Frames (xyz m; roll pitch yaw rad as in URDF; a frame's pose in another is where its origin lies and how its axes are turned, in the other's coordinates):
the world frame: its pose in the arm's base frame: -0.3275 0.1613 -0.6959 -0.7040 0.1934 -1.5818
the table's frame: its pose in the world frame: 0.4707 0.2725 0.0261 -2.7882 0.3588 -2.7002
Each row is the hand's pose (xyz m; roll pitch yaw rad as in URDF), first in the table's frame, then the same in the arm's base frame.
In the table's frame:
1: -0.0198 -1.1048 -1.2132 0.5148 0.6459 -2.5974
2: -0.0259 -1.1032 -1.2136 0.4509 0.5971 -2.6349
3: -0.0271 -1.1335 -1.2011 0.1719 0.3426 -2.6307
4: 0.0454 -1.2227 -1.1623 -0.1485 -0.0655 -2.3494
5: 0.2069 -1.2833 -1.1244 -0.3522 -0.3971 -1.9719
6: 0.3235 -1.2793 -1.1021 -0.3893 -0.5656 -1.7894
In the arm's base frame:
1: 0.2244 -0.3842 0.6633 2.5322 -0.6304 -0.7668
2: 0.2286 -0.3885 0.6614 2.5108 -0.5812 -0.8030
3: 0.2058 -0.4068 0.6762 2.3547 -0.4505 -1.0546
4: 0.0977 -0.3978 0.7305 2.2216 -0.3998 -1.5941
5: -0.0426 -0.3013 0.7773 2.3043 -0.3505 -2.1226
6: -0.1173 -0.2090 0.7781 2.4204 -0.2602 -2.3483

